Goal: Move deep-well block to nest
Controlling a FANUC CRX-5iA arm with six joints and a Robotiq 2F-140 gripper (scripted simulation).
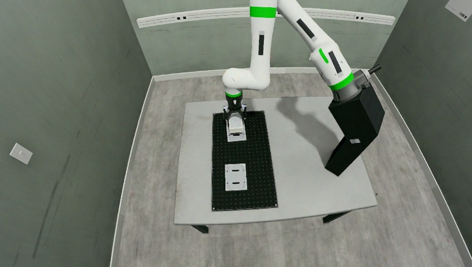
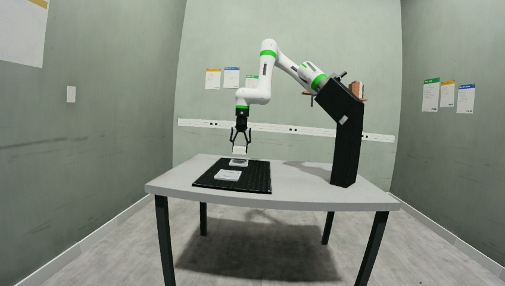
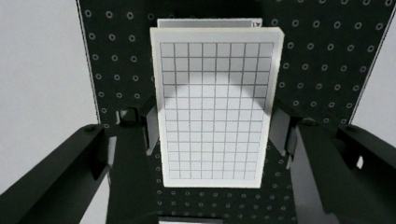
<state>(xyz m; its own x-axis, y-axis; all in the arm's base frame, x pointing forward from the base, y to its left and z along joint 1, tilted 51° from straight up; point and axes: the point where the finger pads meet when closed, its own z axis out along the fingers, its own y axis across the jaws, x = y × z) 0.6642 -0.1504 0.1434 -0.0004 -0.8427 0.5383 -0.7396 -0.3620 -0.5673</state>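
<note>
Right now my hand is 10 cm above the plate nest N2. Round my hand: white 96-well deep-well block: 1 cm below; then plate nest N1: 3 cm ahead, 33 cm to the left, 10 cm below.
</note>
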